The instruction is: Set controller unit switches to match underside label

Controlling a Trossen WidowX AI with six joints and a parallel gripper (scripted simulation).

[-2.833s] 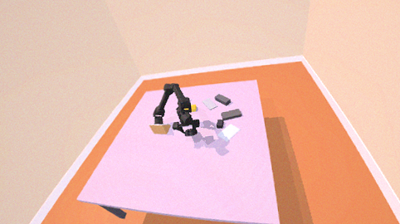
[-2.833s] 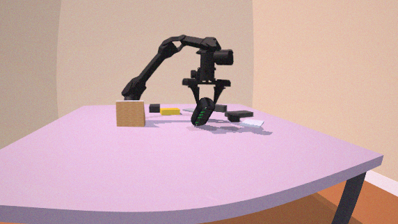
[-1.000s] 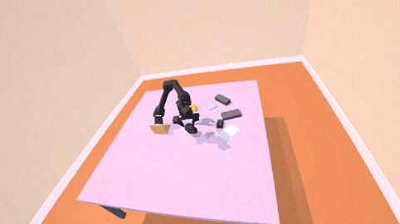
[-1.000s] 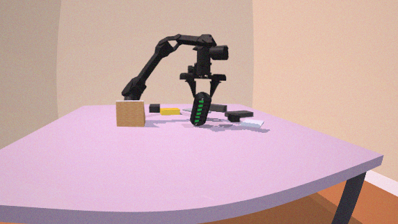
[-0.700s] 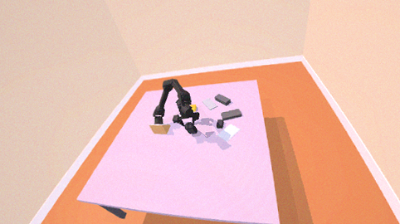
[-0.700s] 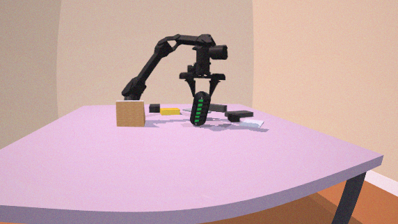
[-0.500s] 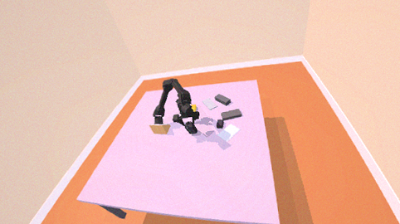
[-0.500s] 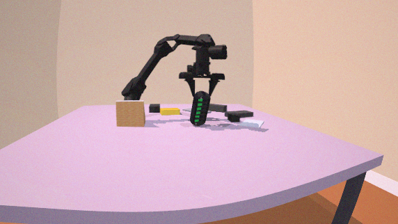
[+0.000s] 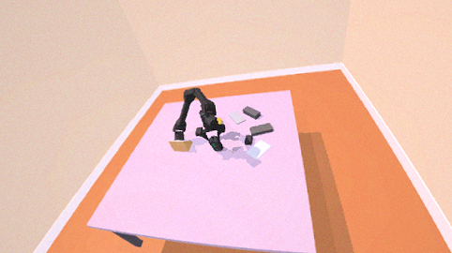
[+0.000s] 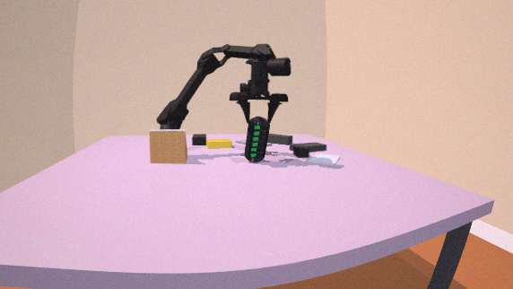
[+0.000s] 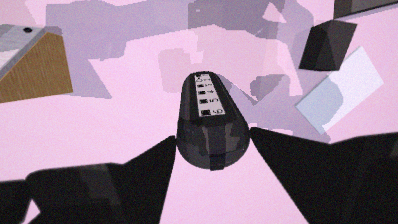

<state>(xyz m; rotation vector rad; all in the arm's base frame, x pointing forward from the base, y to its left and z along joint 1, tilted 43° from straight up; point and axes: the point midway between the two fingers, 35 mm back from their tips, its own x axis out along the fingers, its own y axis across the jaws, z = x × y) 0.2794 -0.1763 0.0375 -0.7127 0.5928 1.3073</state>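
Right now my gripper tip is 330 mm to the right of the yellow block, 120 mm above it and 60 mm past it. The rest, counted from my gripper tip: small dark cube (210 mm ahead, 120 mm below, 80 mm to the left); then flat dark module (310 mm ahead, 180 mm to the left, 120 mm below); then white sheet (280 mm ahead, 130 mm below, 10 mm to the right).
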